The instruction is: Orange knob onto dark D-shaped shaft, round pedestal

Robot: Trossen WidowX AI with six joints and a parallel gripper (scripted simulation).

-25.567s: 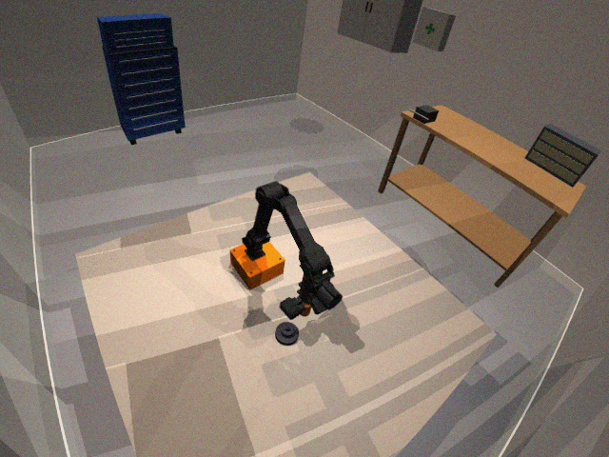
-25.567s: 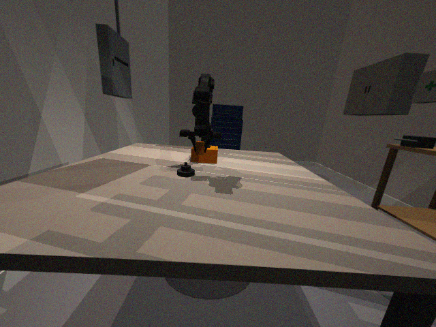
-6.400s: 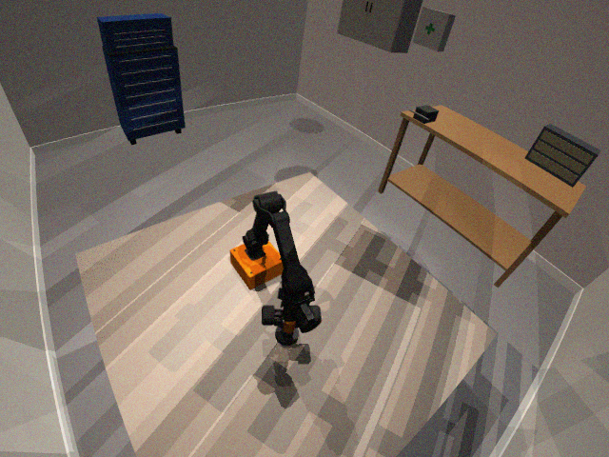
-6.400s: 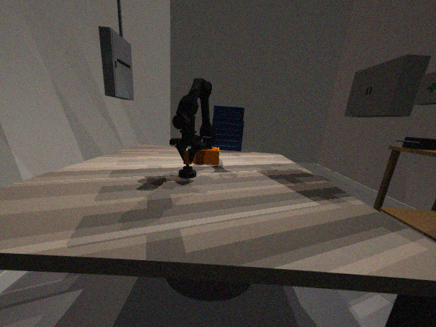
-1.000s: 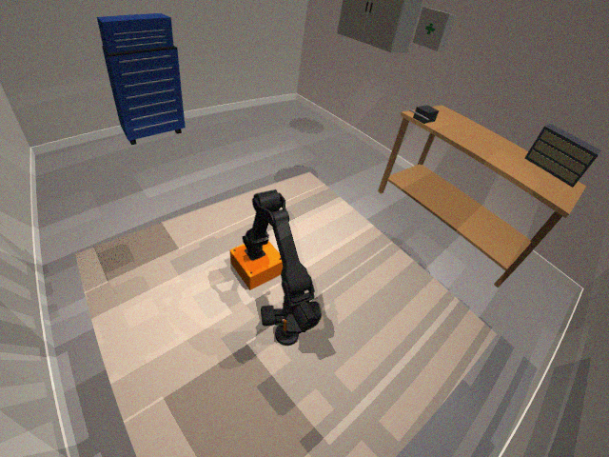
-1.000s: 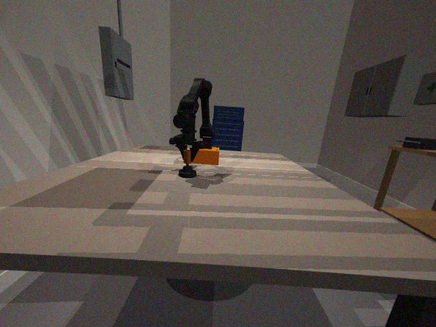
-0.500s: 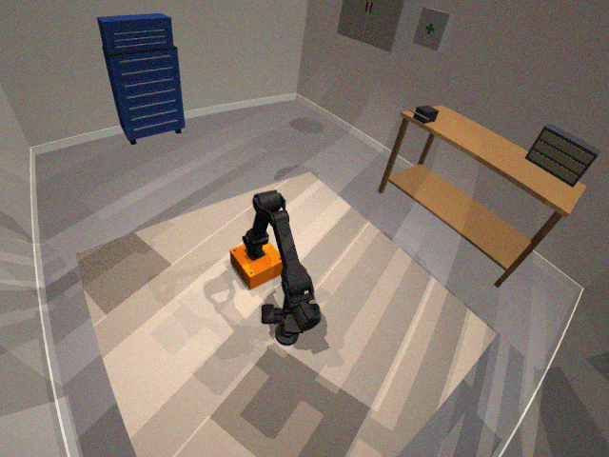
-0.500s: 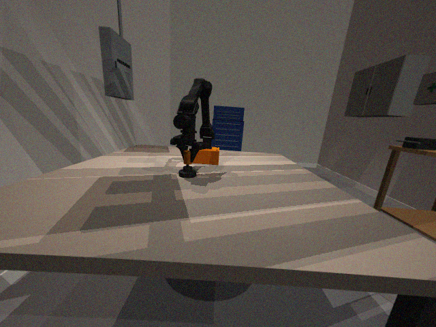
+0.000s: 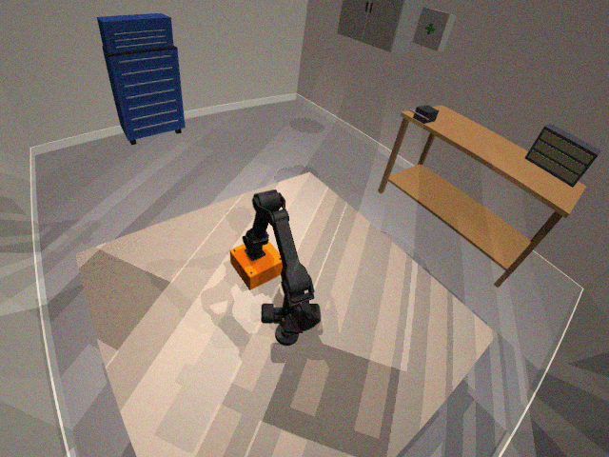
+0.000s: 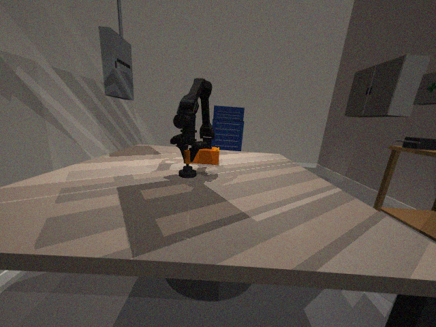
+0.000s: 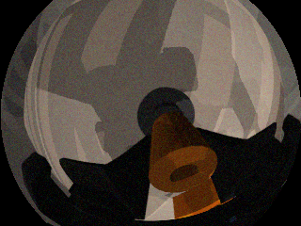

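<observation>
Right now the knob is 2 cm above my gripper tip. Also, from my gripper tip: dark round pedestal: 4 cm below.
</observation>
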